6 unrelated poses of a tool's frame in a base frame.
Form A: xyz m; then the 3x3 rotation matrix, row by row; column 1 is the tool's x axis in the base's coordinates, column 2 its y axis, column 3 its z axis. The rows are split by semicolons.
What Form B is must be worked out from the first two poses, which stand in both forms.
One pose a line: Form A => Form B
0.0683, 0.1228, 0.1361; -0.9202, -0.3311, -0.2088; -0.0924, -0.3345, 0.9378; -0.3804, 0.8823, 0.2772 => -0.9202, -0.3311, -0.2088, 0.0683; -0.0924, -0.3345, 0.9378, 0.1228; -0.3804, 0.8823, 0.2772, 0.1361; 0, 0, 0, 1
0.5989, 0.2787, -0.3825; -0.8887, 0.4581, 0.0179; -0.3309, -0.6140, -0.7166; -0.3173, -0.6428, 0.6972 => -0.8887, 0.4581, 0.0179, 0.5989; -0.3309, -0.6140, -0.7166, 0.2787; -0.3173, -0.6428, 0.6972, -0.3825; 0, 0, 0, 1
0.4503, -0.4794, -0.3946; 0.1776, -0.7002, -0.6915; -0.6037, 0.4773, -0.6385; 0.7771, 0.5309, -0.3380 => 0.1776, -0.7002, -0.6915, 0.4503; -0.6037, 0.4773, -0.6385, -0.4794; 0.7771, 0.5309, -0.3380, -0.3946; 0, 0, 0, 1
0.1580, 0.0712, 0.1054; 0.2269, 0.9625, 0.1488; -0.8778, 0.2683, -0.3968; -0.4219, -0.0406, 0.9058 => 0.2269, 0.9625, 0.1488, 0.1580; -0.8778, 0.2683, -0.3968, 0.0712; -0.4219, -0.0406, 0.9058, 0.1054; 0, 0, 0, 1
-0.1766, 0.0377, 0.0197; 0.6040, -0.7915, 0.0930; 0.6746, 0.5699, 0.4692; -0.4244, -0.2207, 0.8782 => 0.6040, -0.7915, 0.0930, -0.1766; 0.6746, 0.5699, 0.4692, 0.0377; -0.4244, -0.2207, 0.8782, 0.0197; 0, 0, 0, 1
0.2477, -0.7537, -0.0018; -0.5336, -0.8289, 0.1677; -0.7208, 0.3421, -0.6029; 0.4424, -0.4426, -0.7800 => -0.5336, -0.8289, 0.1677, 0.2477; -0.7208, 0.3421, -0.6029, -0.7537; 0.4424, -0.4426, -0.7800, -0.0018; 0, 0, 0, 1
